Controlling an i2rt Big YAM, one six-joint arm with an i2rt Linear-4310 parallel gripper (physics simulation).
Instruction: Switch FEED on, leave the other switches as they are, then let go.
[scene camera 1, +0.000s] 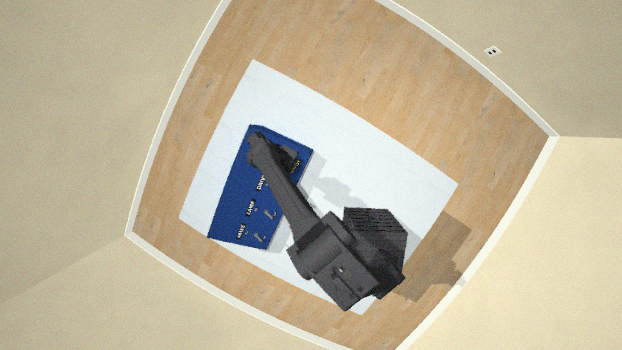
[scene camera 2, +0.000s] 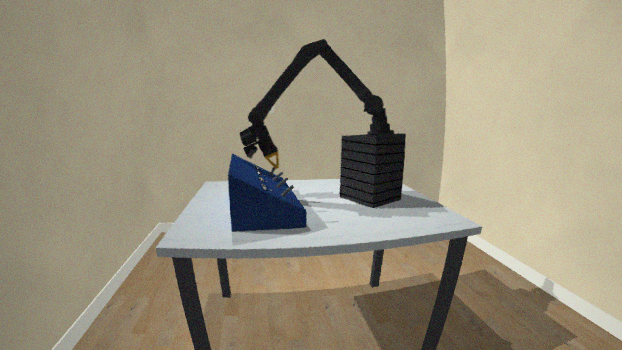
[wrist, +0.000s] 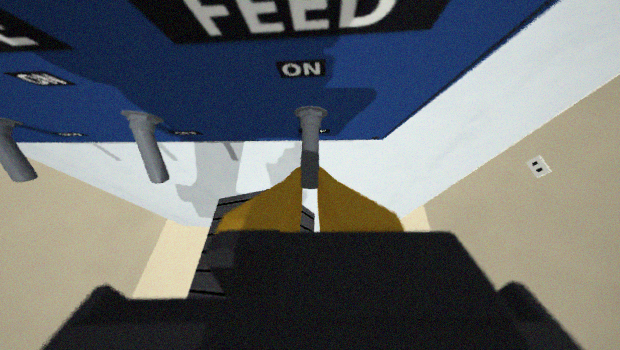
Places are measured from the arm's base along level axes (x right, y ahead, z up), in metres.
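Pixels of known places: gripper, between the fingertips: (scene camera 1: 295, 164) (scene camera 2: 277, 168) (wrist: 309, 174); arm's base, origin of its link: (scene camera 1: 379, 266) (scene camera 2: 380, 134).
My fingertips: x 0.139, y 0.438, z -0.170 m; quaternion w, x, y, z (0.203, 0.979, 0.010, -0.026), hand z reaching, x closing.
Ahead of a thing's pixels: the offset from my fingertips to its top centre. "spot": to the spot under its first point. Level surfaces: height alone.
The blue sloped switch panel (scene camera 1: 231, 195) (scene camera 2: 265, 210) (wrist: 200, 90) stands on the table. In the wrist view the FEED label {dx -0.006, dy +0.093, dz +0.009 m} (wrist: 300, 15) and its ON mark {spot: dx -0.004, dy +0.070, dz -0.008 m} (wrist: 301, 68) are above the grey FEED lever {dx +0.000, dy +0.018, dz +0.017 m} (wrist: 310, 132). The lever's shaft points away from ON and partly covers the OFF mark. My gripper (scene camera 2: 276, 165) (wrist: 309, 174) is shut on the FEED lever's outer end, its yellow fingertips on either side. The neighbouring lever {dx -0.119, dy +0.002, dz +0.007 m} (wrist: 150, 150) and another lever {spot: dx -0.233, dy -0.009, dz -0.010 m} (wrist: 17, 155) stand to the left, apart from the fingers. In scene camera 1 the arm hides FEED.
LAMP {spot: dx -0.244, dy +0.074, dz +0.004 m} (scene camera 1: 250, 207) and VALVE {spot: dx -0.364, dy +0.062, dz +0.003 m} (scene camera 1: 241, 231) labels show on the panel, with the LAMP lever (scene camera 1: 270, 214) and VALVE lever {dx -0.358, dy -0.018, dz +0.007 m} (scene camera 1: 259, 237) beside them. The dark ribbed arm pedestal (scene camera 2: 372, 170) stands on the white table {dz -0.124 m} (scene camera 2: 200, 220), across from the panel's levers.
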